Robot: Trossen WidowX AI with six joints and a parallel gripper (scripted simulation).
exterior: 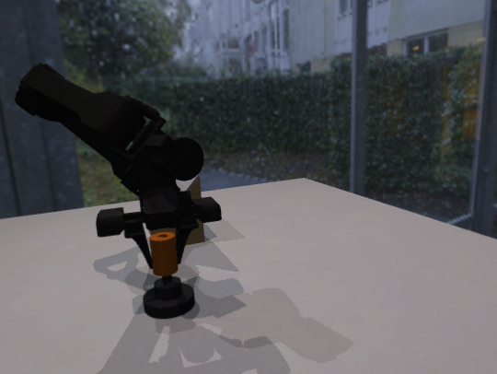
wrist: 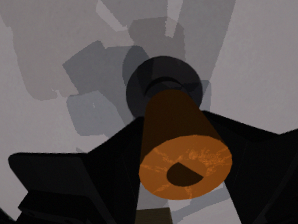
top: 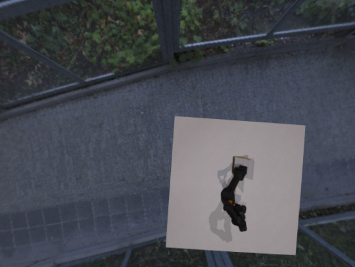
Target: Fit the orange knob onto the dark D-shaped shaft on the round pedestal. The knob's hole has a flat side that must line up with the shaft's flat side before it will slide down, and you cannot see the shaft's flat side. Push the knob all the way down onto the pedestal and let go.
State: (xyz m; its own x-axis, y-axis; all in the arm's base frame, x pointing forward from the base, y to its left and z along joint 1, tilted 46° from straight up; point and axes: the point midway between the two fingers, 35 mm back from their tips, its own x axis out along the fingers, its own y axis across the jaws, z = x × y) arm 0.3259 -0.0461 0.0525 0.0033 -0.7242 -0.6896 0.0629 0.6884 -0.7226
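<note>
My gripper tip is now 2 cm below the orange knob. From my gripper tip the other things lie so: dark round pedestal 4 cm below.
</note>
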